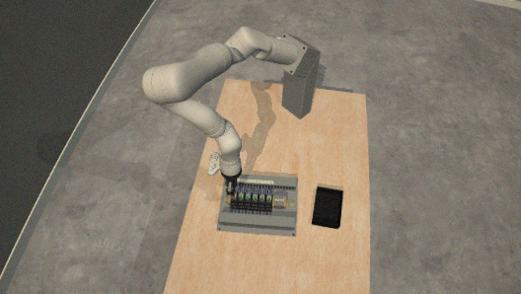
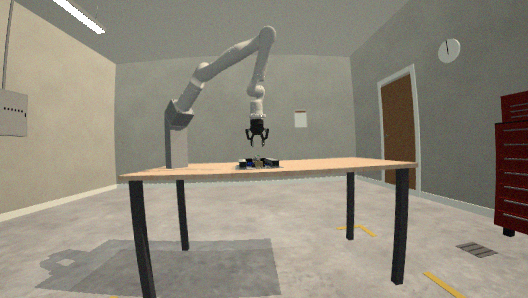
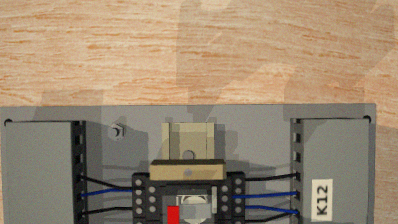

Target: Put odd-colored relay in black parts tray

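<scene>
Now: hand 9 cm above the relay. From my hand the other things lie so: grey relay panel (11 cm below, 9 cm to the left, 3 cm ahead); then black parts tray (36 cm to the left, 13 cm ahead, 12 cm below).
</scene>
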